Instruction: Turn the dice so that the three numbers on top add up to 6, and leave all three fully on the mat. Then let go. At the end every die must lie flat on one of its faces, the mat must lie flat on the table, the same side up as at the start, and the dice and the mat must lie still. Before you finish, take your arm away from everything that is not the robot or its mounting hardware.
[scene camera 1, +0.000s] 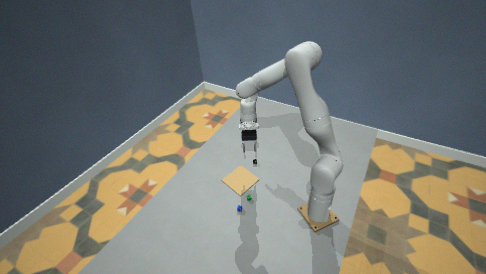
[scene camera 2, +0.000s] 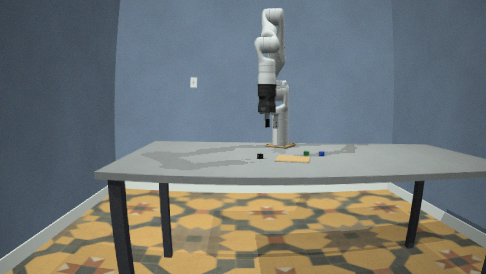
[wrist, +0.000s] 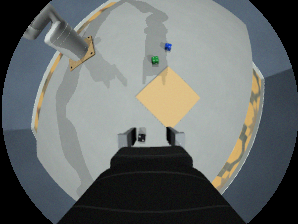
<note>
The pictures show: the gripper and a tan mat.
</note>
